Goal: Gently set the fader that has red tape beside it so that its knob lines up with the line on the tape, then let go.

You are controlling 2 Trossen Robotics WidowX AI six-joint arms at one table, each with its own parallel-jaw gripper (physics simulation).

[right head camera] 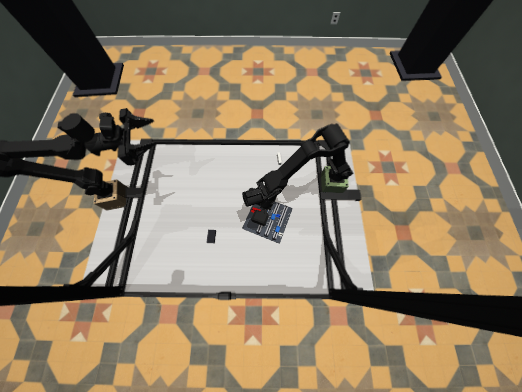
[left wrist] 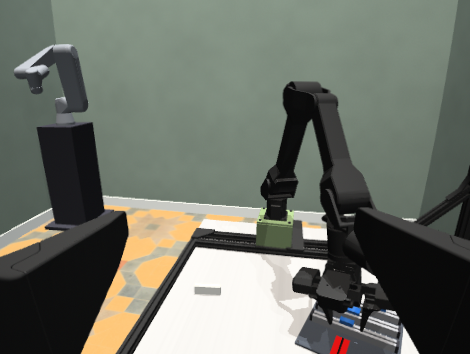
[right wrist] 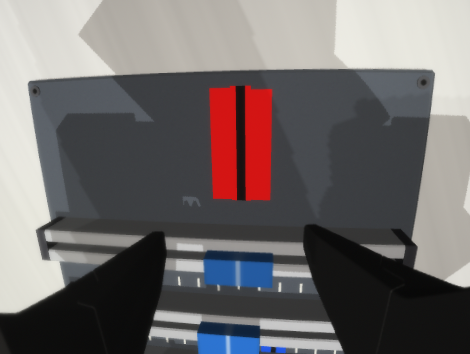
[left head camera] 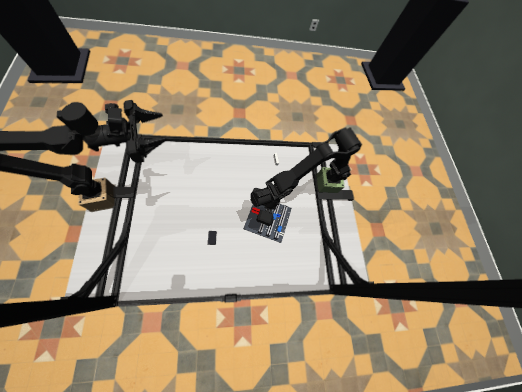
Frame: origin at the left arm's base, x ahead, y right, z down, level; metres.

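Seen in the pictures: left gripper, fingertip midpoint: [right head camera: 153, 131] [left wrist: 243, 220] [left head camera: 164, 126]; right gripper, fingertip midpoint: [right head camera: 263, 212] [left wrist: 346, 326] [right wrist: 235, 239] [left head camera: 264, 212]; left arm's base, link origin: [right head camera: 105, 191] [left head camera: 92, 190]; right arm's base, link origin: [right head camera: 336, 176] [left wrist: 276, 215] [left head camera: 333, 177].
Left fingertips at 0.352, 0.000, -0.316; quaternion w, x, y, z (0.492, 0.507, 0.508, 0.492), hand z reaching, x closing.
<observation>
Pixels of each thing's middle, then the offset from my left fingertips to it, as dx, dy, dz. "spot": a spot on its surface instead. Level surfaces: height alone.
- dark fader panel, surface height: dz +0.403
- Red tape, surface spot: [right wrist: 225, 150] [left wrist: 343, 347] [left head camera: 257, 212] spot: +0.287, +0.209, +0.402
- second fader's blue knob, body centre: [right wrist: 231, 330] [left wrist: 352, 313] +0.355, +0.251, +0.387
- small blue tape mark, surface spot: [right wrist: 273, 349] spot: +0.387, +0.248, +0.402
- small black block, body centre: [left head camera: 212, 237] [right head camera: 211, 236] +0.068, +0.276, +0.402
- white block, body centre: [left wrist: 207, 289] [right head camera: 279, 158] [left head camera: 276, 159] +0.458, -0.047, +0.398
A dark fader panel [left head camera: 252, 225] [right head camera: 250, 226] [left wrist: 314, 341] [right wrist: 310, 150] lies on the table. Red tape [left head camera: 255, 210] [left wrist: 336, 345] [right wrist: 225, 150] with a black line sits beside its end fader. That fader's blue knob [left wrist: 346, 320] [right wrist: 220, 270] has a white line that stands about level with the black line in the right wrist view, a hair to its left. My right gripper [left wrist: 346, 326] [right wrist: 235, 239] is open above the panel, with a gap on both sides of the knob. My left gripper [left head camera: 162, 128] [right head camera: 152, 133] [left wrist: 243, 220] is open and empty, raised far from the panel.
A second fader's blue knob [right wrist: 215, 340] is beside the first, with a small blue tape mark [right wrist: 273, 349] near it. A small black block [left head camera: 212, 237] [right head camera: 211, 236] and a white block [left head camera: 276, 159] [right head camera: 279, 158] [left wrist: 207, 290] lie on the table. A black frame [left head camera: 225, 142] edges the table.
</observation>
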